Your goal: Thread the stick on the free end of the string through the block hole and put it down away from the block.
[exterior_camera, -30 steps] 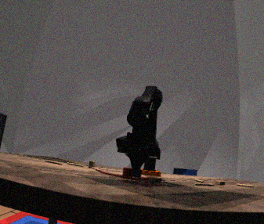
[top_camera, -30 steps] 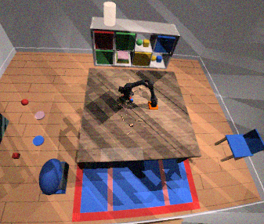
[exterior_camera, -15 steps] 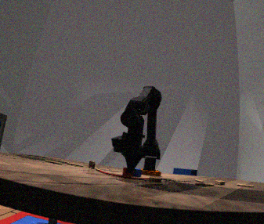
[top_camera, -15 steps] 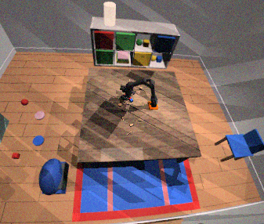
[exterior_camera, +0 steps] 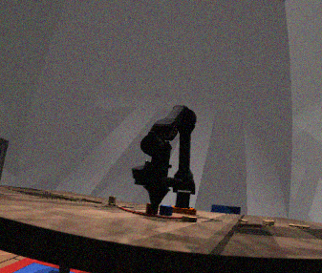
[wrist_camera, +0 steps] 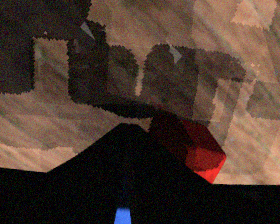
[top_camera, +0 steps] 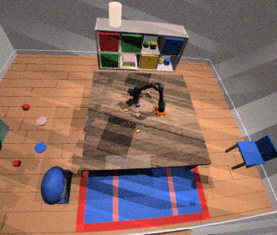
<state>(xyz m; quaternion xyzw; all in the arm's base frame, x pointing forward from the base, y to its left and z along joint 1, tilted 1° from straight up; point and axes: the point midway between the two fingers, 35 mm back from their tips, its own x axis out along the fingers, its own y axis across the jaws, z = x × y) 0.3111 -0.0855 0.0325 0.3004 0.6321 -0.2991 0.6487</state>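
My gripper tip is now 4 cm to the right of the blue block and 3 cm past it. Also, from my gripper tip: tan wooden cylinder (18 cm to the right, 16 cm behind); then thin pale wooden stick (11 cm to the right, 4 cm behind, 1 cm below); then red block (3 cm behind, 1 cm to the right).
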